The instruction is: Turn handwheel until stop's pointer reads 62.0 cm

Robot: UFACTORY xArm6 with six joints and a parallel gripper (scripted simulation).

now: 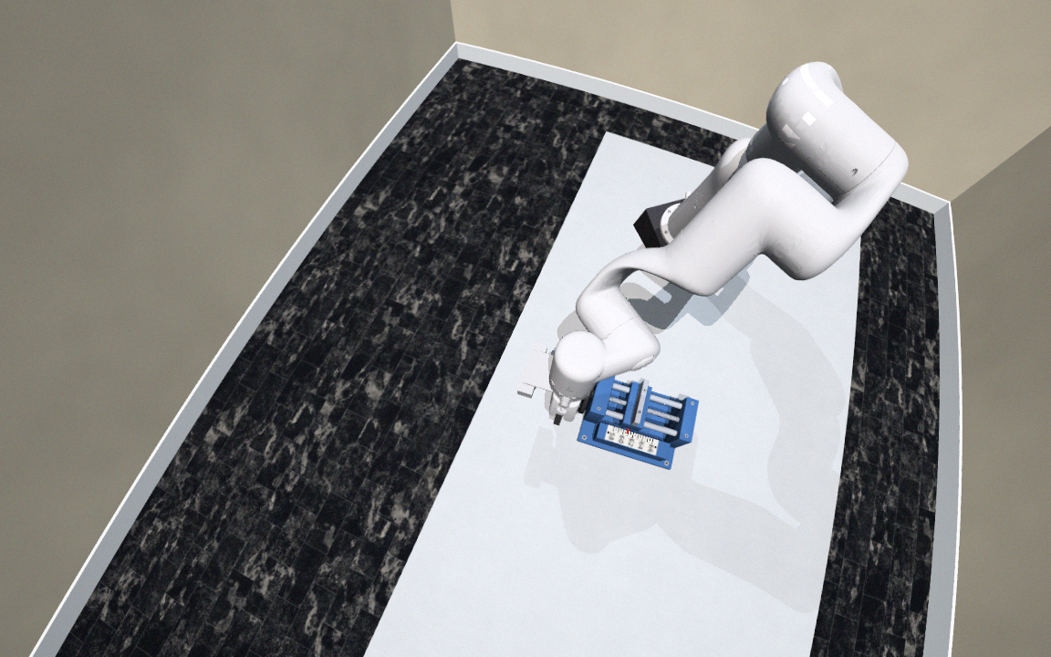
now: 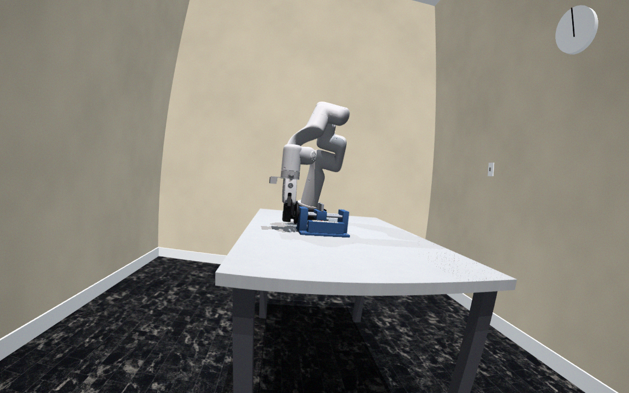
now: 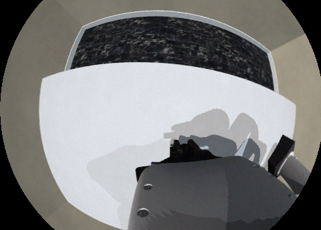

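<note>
Now: the handwheel 2 cm to the left of my hand. From my hand the other things lie so: stop (14 cm to the left, 3 cm above).
</note>
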